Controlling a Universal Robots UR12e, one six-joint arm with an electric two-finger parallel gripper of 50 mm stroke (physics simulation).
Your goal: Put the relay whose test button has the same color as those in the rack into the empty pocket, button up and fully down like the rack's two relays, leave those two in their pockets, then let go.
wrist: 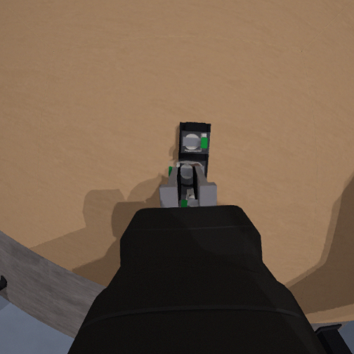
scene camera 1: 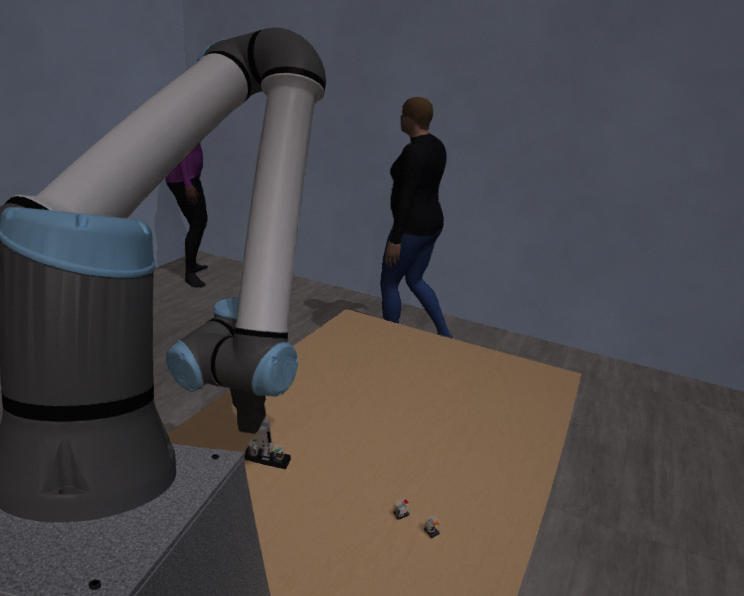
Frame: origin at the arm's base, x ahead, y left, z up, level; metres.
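Seen in the pictures: gripper, fingertip midpoint: (scene camera 1: 265, 444); arm's base at its link origin: (scene camera 1: 86, 475).
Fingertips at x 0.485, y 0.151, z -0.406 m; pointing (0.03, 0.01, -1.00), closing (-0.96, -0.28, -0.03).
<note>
Pixels of each thing's top centre, then the offset from my fingertips to it. "spot": a spot on its surface instead. Level surfaces: height alone.
- black three-pocket rack at a spot on its surface: (scene camera 1: 285, 463) spot: 0.057 m right, 0.006 m back, 0.031 m down
- green-button relay at its top centre: (scene camera 1: 253, 442) 0.027 m left, 0.012 m back, 0.005 m up
- relay with a red button, top centre: (scene camera 1: 402, 502) 0.353 m right, 0.021 m back, 0.000 m up
- relay with an orange button, top centre: (scene camera 1: 433, 520) 0.427 m right, 0.039 m back, 0.000 m up
- wooden table at its surface level: 0.044 m down
A black three-pocket rack (scene camera 1: 285, 463) (wrist: 195, 125) lies on the table. One relay (scene camera 1: 279, 455) (wrist: 192, 142) with a green button is in an end pocket. Another green-button relay (scene camera 1: 253, 446) (wrist: 191, 196) is in the opposite end pocket, partly hidden by the gripper in the wrist view. My gripper (scene camera 1: 265, 443) (wrist: 186, 176) is shut on a third green-button relay (wrist: 186, 171) at the middle pocket. Its green button shows past the rack's side edge, left of the left finger. Its base is hidden, so I cannot tell whether it is upright or fully down.
A relay with a red button (scene camera 1: 401, 509) and a relay with an orange button (scene camera 1: 431, 527) stand apart on the wooden table (scene camera 1: 434, 422). The robot's grey pedestal (scene camera 1: 198, 496) adjoins the table near the rack. Two people stand beyond the table.
</note>
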